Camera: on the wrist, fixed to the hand. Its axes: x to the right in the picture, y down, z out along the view.
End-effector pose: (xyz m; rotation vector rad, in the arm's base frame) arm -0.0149 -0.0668 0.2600 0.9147 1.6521 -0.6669
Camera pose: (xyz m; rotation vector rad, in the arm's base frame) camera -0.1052 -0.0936 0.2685 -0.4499 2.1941 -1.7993
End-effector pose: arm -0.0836 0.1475 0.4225 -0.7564 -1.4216 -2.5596
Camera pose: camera -0.1212 0.1731 0.3396 -0.4367 1.3893 1.4729
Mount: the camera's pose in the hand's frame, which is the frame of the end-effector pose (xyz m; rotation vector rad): -0.0034 -0.0900 -0.0288 0.1857 0.0726 -1.5430
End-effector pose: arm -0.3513 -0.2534 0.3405 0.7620 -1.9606 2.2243
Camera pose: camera -0.3234 -0.2092 0.4193 1.4350 -0.5258 1.3132
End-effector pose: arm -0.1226 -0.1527 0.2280 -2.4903 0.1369 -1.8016
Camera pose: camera -0.1480 -0.0629 0.2432 1.5401 1.5242 1.2358
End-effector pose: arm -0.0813 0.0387 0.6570 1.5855 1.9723 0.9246
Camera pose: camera -0.1610 0.0184 0.6104 -0.2114 2.4796 0.1130
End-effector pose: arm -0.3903 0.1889 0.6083 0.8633 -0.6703 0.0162
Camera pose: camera -0.3528 0.1504 0.5305 1.3630 0.2032 -1.2779
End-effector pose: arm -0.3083 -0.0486 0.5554 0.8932 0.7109 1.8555
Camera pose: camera -0.2868 -0.0182 0.4685 0.1528 1.1461 0.4332
